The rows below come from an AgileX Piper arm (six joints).
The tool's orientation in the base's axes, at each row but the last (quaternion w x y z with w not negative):
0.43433, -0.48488, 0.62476, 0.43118
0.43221, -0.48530, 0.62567, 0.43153
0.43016, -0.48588, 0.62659, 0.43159
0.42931, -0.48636, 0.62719, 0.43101
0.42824, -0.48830, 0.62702, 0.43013
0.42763, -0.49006, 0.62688, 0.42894
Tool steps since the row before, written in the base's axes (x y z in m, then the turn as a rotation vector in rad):
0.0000, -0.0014, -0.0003, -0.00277, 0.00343, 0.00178
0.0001, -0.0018, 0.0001, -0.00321, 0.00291, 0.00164
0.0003, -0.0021, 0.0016, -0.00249, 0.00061, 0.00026
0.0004, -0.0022, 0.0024, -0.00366, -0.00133, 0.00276
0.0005, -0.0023, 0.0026, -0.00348, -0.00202, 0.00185
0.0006, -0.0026, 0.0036, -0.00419, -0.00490, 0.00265
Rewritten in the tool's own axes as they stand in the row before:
0.0006, -0.0003, -0.0013, -0.00208, 0.00347, 0.00250
0.0003, -0.0004, -0.0017, -0.00176, 0.00380, 0.00198
-0.0011, -0.0004, -0.0024, 0.00000, 0.00257, 0.00022
-0.0018, -0.0004, -0.0027, -0.00174, 0.00372, -0.00243
-0.0020, -0.0005, -0.0028, -0.00073, 0.00333, -0.00283
-0.0029, -0.0006, -0.0034, -0.00068, 0.00368, -0.00588

